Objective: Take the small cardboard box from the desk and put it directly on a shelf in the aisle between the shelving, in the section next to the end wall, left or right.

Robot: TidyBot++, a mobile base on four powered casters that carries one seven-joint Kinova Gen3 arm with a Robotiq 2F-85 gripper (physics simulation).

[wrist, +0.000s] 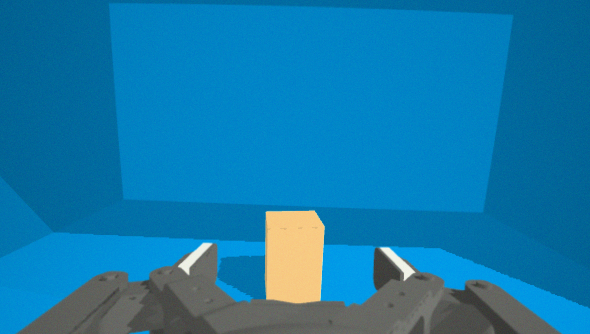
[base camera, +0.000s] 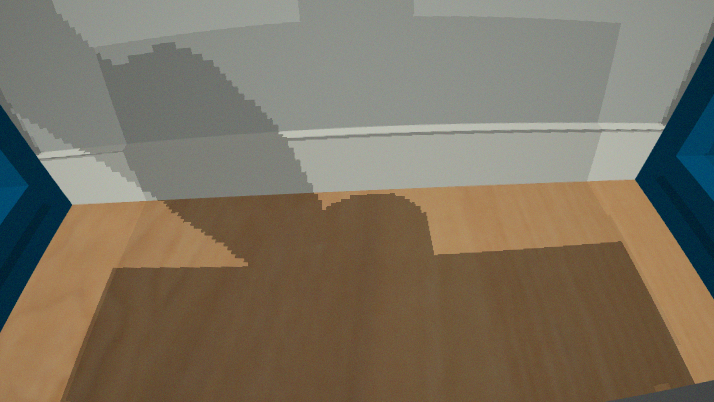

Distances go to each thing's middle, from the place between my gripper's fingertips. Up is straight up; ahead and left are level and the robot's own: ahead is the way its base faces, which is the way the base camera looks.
Labels:
The small cardboard box (wrist: 294, 240) is 160 mm to the right of my hand and 80 mm below it.

